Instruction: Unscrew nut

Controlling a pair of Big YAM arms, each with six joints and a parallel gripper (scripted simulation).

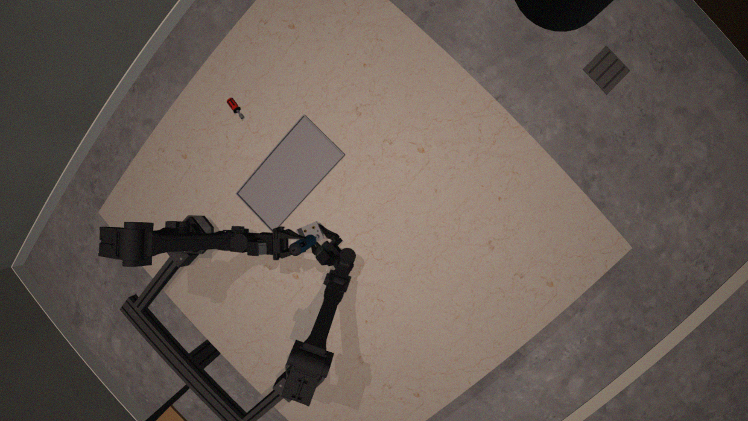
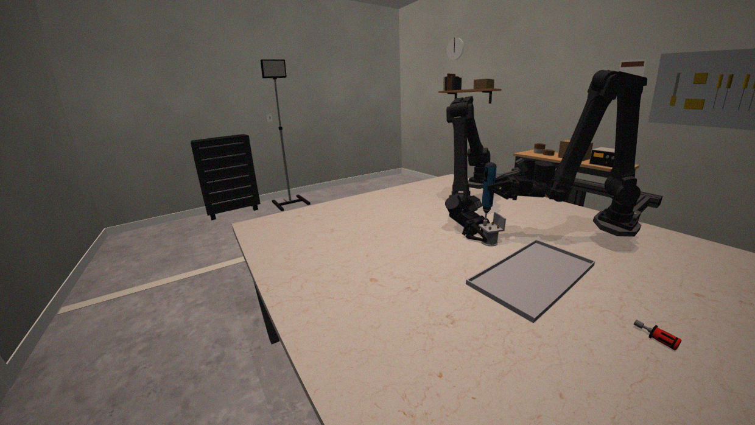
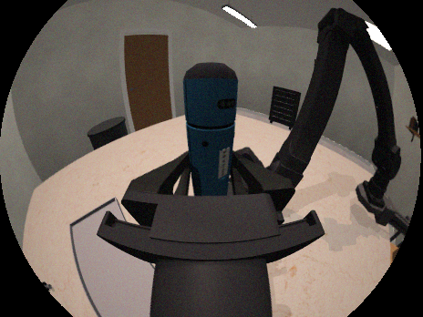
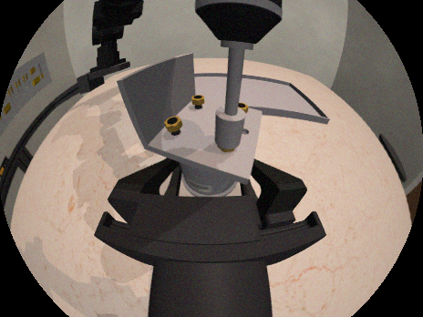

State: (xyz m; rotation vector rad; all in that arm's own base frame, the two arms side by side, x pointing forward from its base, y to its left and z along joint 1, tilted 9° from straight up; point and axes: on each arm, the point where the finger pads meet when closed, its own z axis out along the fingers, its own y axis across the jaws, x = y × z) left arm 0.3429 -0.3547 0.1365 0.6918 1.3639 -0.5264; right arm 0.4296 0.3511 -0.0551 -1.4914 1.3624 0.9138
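The joint module lies 1 cm above my right hand. The rest, counted from my right hand: flat grey tray (24 cm to the left, 5 cm ahead, 2 cm below); then red-handled screwdriver (58 cm to the left, 5 cm ahead, 1 cm below); then grey bracket (5 cm above).
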